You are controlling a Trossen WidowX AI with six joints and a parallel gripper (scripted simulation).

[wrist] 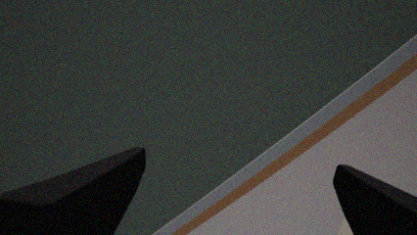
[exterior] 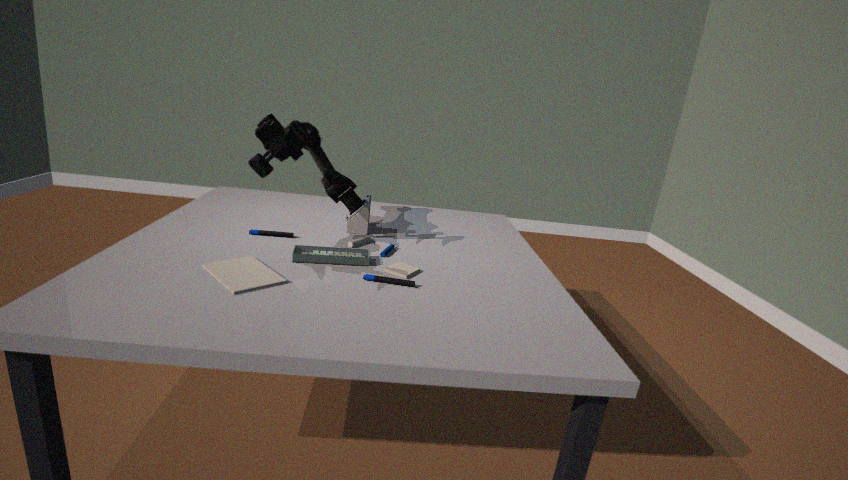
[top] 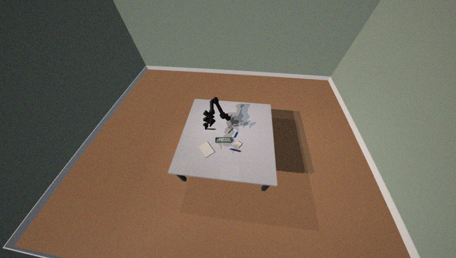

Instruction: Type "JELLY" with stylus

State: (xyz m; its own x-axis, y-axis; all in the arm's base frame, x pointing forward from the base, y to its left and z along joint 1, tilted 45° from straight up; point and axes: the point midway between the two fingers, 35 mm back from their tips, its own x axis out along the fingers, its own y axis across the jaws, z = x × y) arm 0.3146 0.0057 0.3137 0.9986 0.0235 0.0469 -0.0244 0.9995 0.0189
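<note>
My gripper tip is 16 cm past the stylus, 35 cm to the right of it and 29 cm above it. From my gripper tip the other things lie so: beige notepad: 14 cm ahead, 3 cm to the right, 30 cm below; white cylinder: 19 cm behind, 24 cm to the left, 29 cm below.
</note>
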